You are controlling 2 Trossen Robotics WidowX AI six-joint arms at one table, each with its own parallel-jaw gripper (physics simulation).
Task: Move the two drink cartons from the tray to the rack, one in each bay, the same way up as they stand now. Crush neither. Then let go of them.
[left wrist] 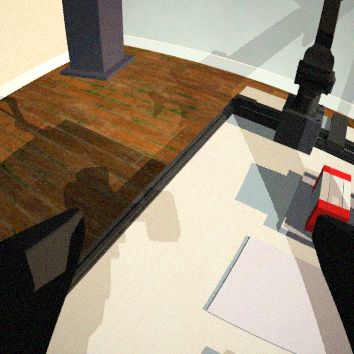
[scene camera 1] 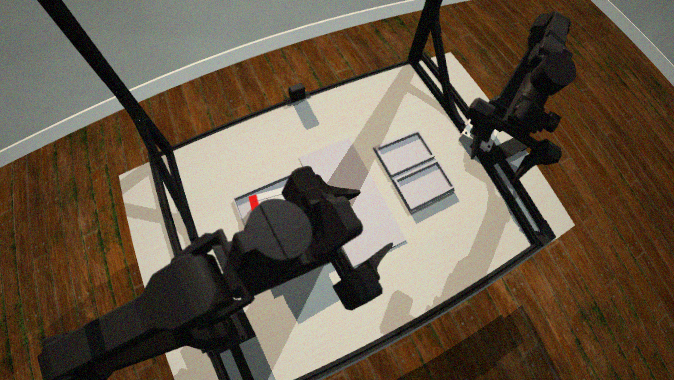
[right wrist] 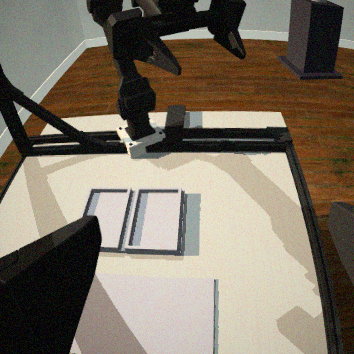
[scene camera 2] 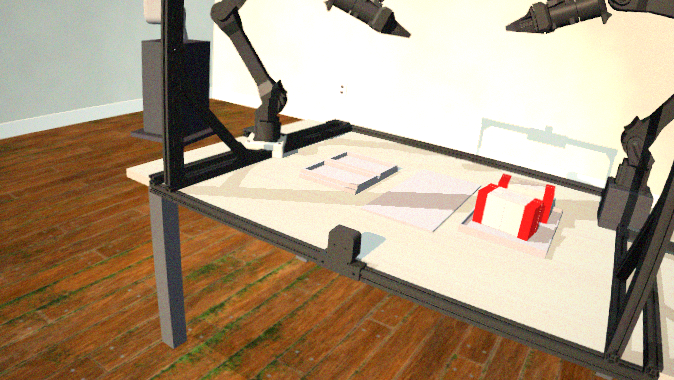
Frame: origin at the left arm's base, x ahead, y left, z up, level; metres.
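Seen in the pictures: left gripper, fingertip midpoint: [left wrist: 203,225] [scene camera 1: 491,171] [right wrist: 213,63] [scene camera 2: 408,35]; right gripper, fingertip midpoint: [left wrist: 334,7] [scene camera 1: 375,218] [right wrist: 218,222] [scene camera 2: 508,29]; left arm's base, origin of the base link: [right wrist: 139,130] [scene camera 2: 266,138]; right arm's base, origin of the base link: [left wrist: 304,107] [scene camera 1: 218,327] [scene camera 2: 630,187].
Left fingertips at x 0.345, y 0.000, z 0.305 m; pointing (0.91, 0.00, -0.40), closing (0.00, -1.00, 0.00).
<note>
Pixels of each thing's top centre, then the offset from my left fingertips to it. "spot": a spot on its surface instead.
- tray, middle of its top: [left wrist: 348,220] [scene camera 2: 515,216] dx +0.236, dy -0.337, dz -0.325 m
- front carton, surface spot: [scene camera 2: 504,211] spot: dx +0.182, dy -0.398, dz -0.292 m
- rear carton, surface spot: [scene camera 2: 549,202] spot: dx +0.302, dy -0.341, dz -0.286 m
- two-bay rack, middle of its top: [right wrist: 127,214] [scene camera 2: 351,166] [scene camera 1: 415,166] dx -0.115, dy -0.124, dz -0.321 m
- small dark block, surface spot: [scene camera 2: 344,245] [scene camera 1: 293,89] spot: dx -0.132, dy -0.562, dz -0.306 m
Two white cartons with red ends stand side by side in the tray [scene camera 2: 500,241] at the right of scene camera 2. The front carton [scene camera 2: 504,211] hides most of the rear carton [scene camera 2: 549,202]. One carton also shows in the left wrist view [left wrist: 333,192]. In scene camera 1 the right arm covers most of the tray [scene camera 1: 261,188]. The two-bay rack [scene camera 1: 414,167] [scene camera 2: 327,185] [right wrist: 152,250] has empty bays. My left gripper [scene camera 1: 495,166] [left wrist: 203,225] [right wrist: 213,63] is open and empty, high above the table. My right gripper [scene camera 1: 375,218] [right wrist: 218,222] is open and empty, also high up.
A thin pale slab [scene camera 1: 370,200] [scene camera 2: 425,200] [left wrist: 265,295] [right wrist: 160,310] lies between the tray and the rack. Dark frame rails edge the table, with uprights at its ends. A small dark block [scene camera 1: 297,92] [scene camera 2: 344,245] stands on one long rail.
</note>
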